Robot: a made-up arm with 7 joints.
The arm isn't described. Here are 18 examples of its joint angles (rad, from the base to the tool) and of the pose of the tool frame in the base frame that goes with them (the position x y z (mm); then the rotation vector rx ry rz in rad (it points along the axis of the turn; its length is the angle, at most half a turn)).
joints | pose
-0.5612 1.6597 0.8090 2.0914 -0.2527 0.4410 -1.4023 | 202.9 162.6 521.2 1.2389 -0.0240 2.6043
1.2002 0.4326 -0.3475 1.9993 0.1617 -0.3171 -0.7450 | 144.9 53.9 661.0 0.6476 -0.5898 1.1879
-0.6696 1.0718 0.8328 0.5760 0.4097 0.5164 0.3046 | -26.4 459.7 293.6 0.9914 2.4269 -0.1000
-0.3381 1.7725 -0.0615 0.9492 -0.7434 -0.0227 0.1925 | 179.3 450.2 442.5 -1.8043 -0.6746 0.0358
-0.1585 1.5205 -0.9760 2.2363 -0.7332 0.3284 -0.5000 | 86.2 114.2 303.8 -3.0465 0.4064 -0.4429
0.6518 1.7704 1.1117 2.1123 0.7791 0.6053 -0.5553 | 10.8 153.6 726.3 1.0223 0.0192 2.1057
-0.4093 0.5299 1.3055 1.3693 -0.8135 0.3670 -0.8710 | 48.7 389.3 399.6 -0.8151 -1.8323 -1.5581
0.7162 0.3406 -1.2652 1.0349 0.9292 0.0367 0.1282 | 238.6 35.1 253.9 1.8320 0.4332 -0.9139
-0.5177 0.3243 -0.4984 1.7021 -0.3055 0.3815 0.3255 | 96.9 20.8 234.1 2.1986 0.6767 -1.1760
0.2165 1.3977 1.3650 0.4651 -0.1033 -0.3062 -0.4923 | 49.5 506.1 493.4 0.4966 1.4850 2.0698
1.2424 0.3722 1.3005 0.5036 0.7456 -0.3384 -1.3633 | 313.6 277.0 427.3 -1.5059 1.3039 0.1746
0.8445 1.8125 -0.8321 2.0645 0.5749 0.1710 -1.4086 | 203.2 238.7 493.9 1.5641 0.8049 1.8691
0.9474 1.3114 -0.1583 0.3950 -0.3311 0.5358 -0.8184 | 112.6 485.1 457.0 -0.8016 -2.2177 -1.4865
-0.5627 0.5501 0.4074 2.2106 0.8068 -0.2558 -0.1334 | 204.8 158.8 404.6 1.2493 0.4770 0.3558
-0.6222 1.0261 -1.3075 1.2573 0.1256 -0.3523 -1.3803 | -117.2 227.2 228.9 2.5704 1.1908 -0.1909
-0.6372 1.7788 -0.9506 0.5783 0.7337 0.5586 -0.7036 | 19.1 515.4 488.0 -1.1363 -1.2247 -0.3190
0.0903 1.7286 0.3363 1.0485 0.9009 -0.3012 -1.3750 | 159.0 423.7 574.6 0.4097 0.9316 2.1223
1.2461 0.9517 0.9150 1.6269 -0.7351 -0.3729 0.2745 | 12.5 323.7 692.4 1.1995 0.8441 2.5742
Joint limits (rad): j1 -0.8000..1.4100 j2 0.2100..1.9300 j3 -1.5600..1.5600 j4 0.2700..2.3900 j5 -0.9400..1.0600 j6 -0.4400..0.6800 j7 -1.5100..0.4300
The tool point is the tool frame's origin. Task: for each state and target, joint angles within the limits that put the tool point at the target. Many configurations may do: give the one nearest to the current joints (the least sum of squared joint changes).
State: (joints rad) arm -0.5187 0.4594 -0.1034 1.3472 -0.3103 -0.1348 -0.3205
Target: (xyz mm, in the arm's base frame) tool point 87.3 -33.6 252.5
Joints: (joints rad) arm -0.3797 0.2100 -0.7570 1.5261 -0.3238 -0.1658 -0.1603
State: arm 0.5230 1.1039 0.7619 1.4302 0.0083 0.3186 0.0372
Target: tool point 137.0 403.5 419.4
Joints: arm 0.1207 0.6031 1.1647 1.3470 -0.0602 0.4033 -0.0724
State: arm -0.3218 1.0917 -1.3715 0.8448 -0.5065 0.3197 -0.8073
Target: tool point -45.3 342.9 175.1
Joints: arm -0.1376 0.6727 -1.2551 0.3118 -0.3427 0.1488 -0.1771
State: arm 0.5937 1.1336 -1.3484 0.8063 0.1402 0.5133 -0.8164
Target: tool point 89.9 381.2 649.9
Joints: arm 1.3233 1.8801 -0.5727 1.3975 -0.0504 0.5501 -1.0525
